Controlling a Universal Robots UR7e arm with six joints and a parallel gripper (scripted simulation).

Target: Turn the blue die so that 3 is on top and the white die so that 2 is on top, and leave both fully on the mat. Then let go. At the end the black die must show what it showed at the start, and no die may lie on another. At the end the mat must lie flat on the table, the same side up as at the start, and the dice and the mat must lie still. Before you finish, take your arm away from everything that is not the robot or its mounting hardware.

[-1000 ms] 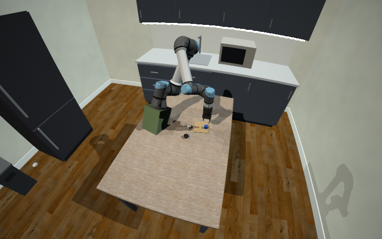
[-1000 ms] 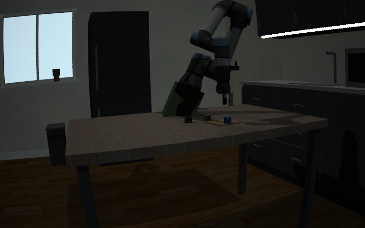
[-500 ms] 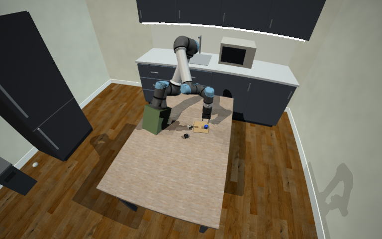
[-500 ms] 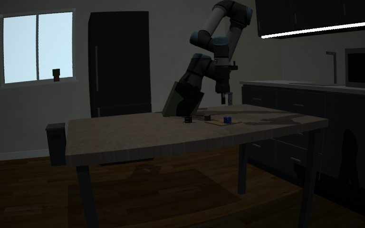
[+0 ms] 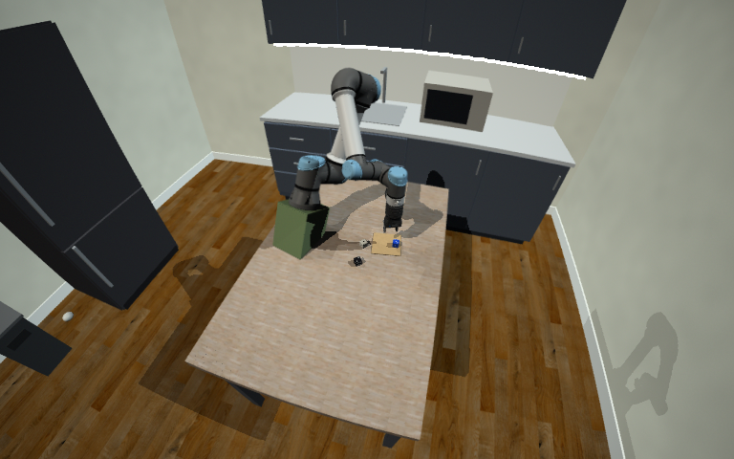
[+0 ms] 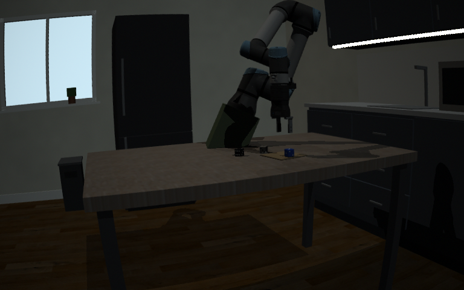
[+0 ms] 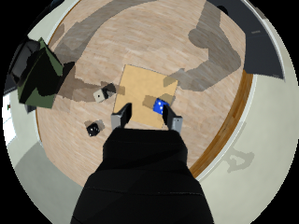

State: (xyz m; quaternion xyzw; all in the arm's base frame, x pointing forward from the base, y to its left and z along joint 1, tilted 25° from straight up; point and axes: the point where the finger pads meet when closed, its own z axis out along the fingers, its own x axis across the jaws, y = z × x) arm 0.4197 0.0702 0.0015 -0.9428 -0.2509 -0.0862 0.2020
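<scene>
Right now the white die is 110 mm behind my hand, 50 mm to the right of it and 100 mm below it. The rest, counted from my hand: black die (100 mm behind, 170 mm to the right, 100 mm below); blue die (30 mm ahead, 10 mm to the left, 100 mm below); tan mat (10 mm behind, 110 mm below).
</scene>
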